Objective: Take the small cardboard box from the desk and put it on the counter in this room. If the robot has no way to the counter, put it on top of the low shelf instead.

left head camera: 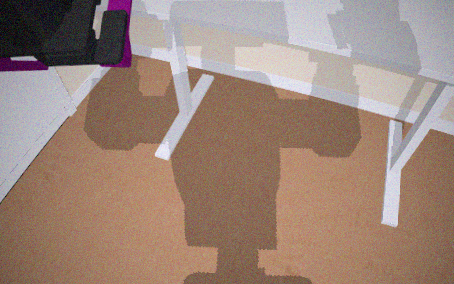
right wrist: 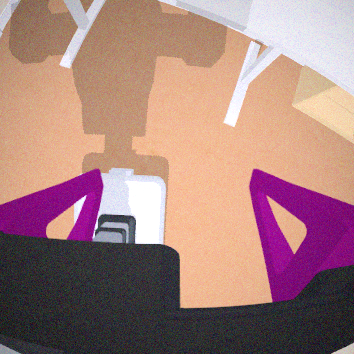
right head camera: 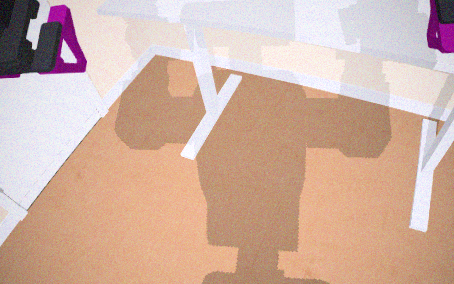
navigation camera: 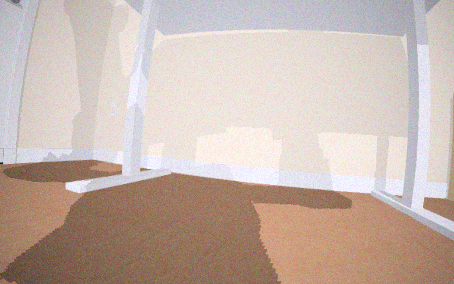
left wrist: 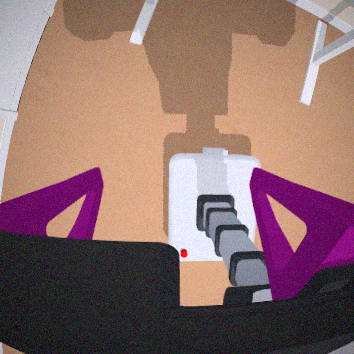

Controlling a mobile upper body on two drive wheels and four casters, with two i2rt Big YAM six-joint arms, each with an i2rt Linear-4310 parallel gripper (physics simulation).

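Places are measured from the left arm's base along level axes (x ahead, y left, z up), in metres.
Pixels of known places: left gripper, fingertip midpoint: (left head camera: 87, 62) (right head camera: 51, 69) (left wrist: 175, 175); right gripper, fingertip midpoint: (right wrist: 175, 176).
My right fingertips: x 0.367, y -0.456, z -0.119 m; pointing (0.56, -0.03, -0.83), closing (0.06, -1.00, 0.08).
Observation:
Behind a point stands the place of what it marks.
The small cardboard box does not show in these views. A white desk (left head camera: 320, 30) @(x 0.899, y -0.383, z -0.460 m) (right head camera: 320, 25) @(x 0.903, y -0.358, z -0.460 m) (right wrist: 300, 30) @(x 0.790, y -0.814, z -0.460 m) with slanted legs stands ahead; in the navigation camera, its grey underside (navigation camera: 280, 15) spans the top. My left gripper (left wrist: 175, 175) @(x 0.343, y 0.000, z -0.135 m) is open with bare floor between its fingers; part of it also shows at the top left of both head views. My right gripper (right wrist: 175, 176) @(x 0.367, y -0.456, z -0.119 m) is open and empty; part of it shows at the top right of the right head view. Part of the low wooden shelf (right wrist: 327, 107) @(x 0.933, y -1.715, z -1.331 m) shows beyond the desk. I cannot make out a counter.
A white door-like panel (left head camera: 30, 115) @(x 1.157, y 1.031, z -1.163 m) (right head camera: 45, 125) @(x 1.045, y 1.067, z -1.108 m) (left wrist: 22, 55) @(x 1.014, y 1.077, z -1.292 m) (navigation camera: 12, 80) @(x 1.370, y 0.953, z -0.943 m) stands at the left. The desk's feet (left head camera: 185, 120) (right head camera: 212, 120) (navigation camera: 117, 180) reach out over the floor. A beige wall (navigation camera: 285, 80) @(x 1.606, y -0.591, z -0.797 m) with a white baseboard runs behind the desk. My shadow falls on floor and wall.

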